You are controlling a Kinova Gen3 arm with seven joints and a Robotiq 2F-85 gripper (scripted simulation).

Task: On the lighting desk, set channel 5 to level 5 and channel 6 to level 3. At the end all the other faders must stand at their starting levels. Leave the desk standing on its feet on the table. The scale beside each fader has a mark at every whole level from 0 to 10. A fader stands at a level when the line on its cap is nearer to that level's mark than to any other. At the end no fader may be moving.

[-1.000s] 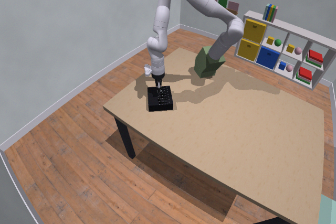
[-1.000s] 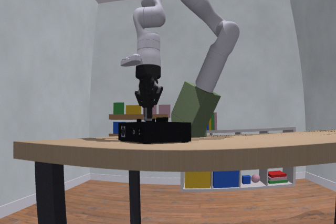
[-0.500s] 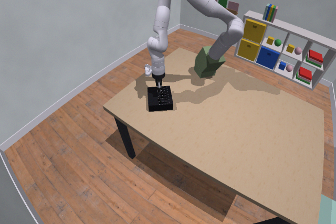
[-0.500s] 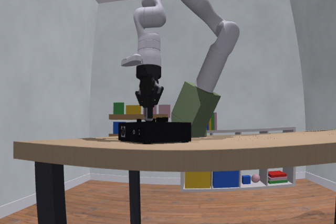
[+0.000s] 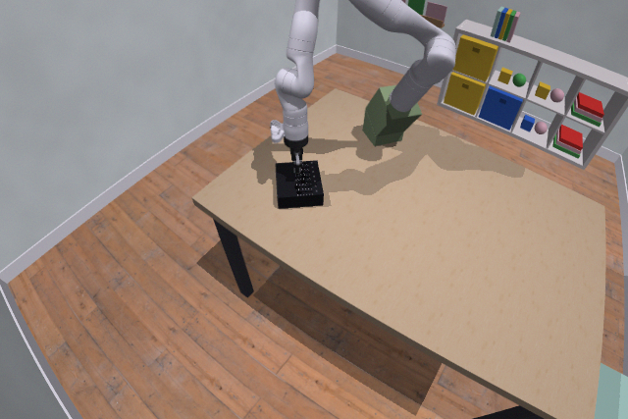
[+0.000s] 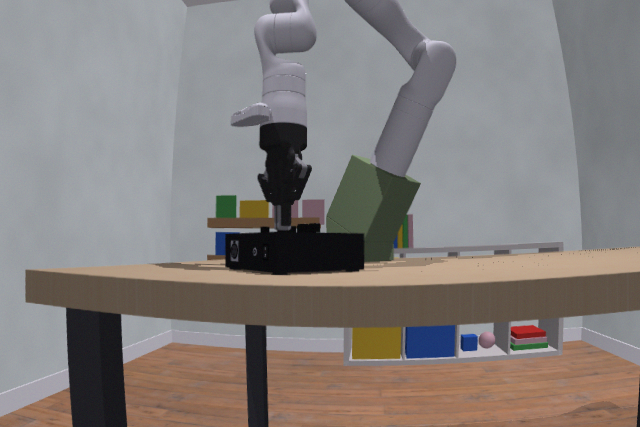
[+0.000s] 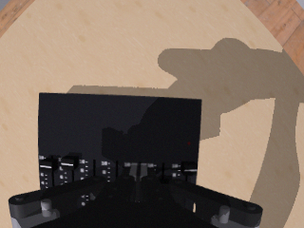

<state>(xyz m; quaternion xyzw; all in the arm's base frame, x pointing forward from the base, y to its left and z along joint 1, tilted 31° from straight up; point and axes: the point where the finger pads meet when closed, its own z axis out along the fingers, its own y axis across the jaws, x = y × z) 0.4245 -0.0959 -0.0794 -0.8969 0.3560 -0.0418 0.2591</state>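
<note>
Right now the channel 5 fader is 20 mm below my hand, 10 mm to the left of it and 10 mm behind it. Round my hand: channel 6 fader (20 mm below, 20 mm behind, 10 mm to the right).
</note>
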